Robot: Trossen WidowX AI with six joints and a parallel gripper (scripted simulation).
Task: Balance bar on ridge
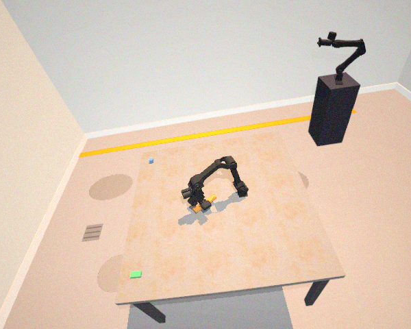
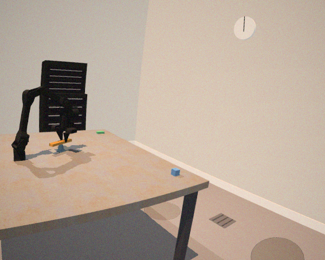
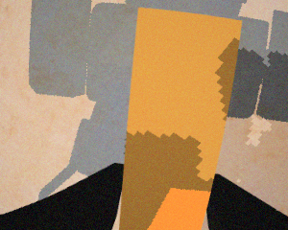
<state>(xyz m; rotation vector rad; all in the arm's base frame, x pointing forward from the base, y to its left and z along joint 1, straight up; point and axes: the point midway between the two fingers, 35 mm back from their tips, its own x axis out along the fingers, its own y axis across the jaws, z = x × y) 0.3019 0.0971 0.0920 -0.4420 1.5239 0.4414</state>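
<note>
Now: gripper tip 2 cm past the orange bar and 1 cm to the left of it. The rest, counted from my gripper tip: flat green block (44 cm ahead, 40 cm to the left, 5 cm below); blue cube (60 cm to the right, 44 cm ahead, 4 cm below).
</note>
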